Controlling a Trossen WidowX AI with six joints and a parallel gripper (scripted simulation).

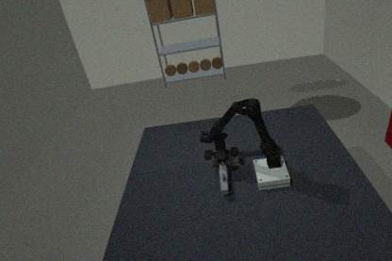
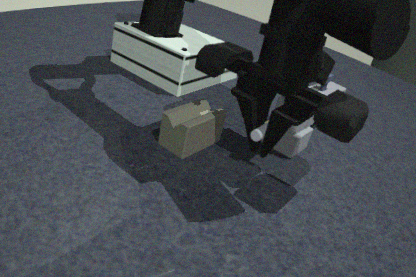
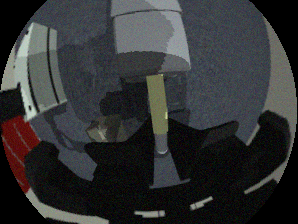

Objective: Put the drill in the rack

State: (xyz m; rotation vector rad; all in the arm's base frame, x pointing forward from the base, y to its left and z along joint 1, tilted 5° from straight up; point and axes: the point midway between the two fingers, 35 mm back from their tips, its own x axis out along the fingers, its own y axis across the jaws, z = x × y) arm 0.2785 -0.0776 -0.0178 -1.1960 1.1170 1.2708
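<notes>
The yellow drill lies 40 mm to the left of my gripper tip and 30 mm above it. From my gripper tip the other things lie so: light grey holder block 10 mm behind, 140 mm to the left, 20 mm above; then rack 80 mm behind, 30 mm to the right; then small dark key 10 mm behind, 160 mm to the left, 40 mm above.
</notes>
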